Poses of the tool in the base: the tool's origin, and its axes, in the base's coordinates. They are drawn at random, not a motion.
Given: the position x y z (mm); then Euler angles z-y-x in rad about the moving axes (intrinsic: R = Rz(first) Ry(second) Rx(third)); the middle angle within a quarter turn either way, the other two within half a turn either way.
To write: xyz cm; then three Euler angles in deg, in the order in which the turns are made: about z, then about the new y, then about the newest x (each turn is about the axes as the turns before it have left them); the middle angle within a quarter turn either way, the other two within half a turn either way. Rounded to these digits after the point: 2 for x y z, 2 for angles.
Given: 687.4 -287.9 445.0 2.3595 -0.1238 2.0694
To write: 68.74 -28.79 44.50 135.19 -7.09 118.57
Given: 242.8 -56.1 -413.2 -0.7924 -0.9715 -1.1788
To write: 24.28 -5.61 -41.32 -45.40 -55.66 -67.54
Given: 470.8 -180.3 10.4 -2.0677 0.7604 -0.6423
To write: 47.08 -18.03 1.04 -118.47 43.57 -36.80
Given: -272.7 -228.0 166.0 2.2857 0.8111 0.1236
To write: -27.27 -22.80 16.60 130.96 46.47 7.08
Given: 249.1 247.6 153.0 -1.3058 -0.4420 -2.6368
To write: 24.91 24.76 15.30 -74.82 -25.32 -151.08
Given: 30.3 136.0 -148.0 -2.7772 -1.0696 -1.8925
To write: 3.03 13.60 -14.80 -159.12 -61.28 -108.43
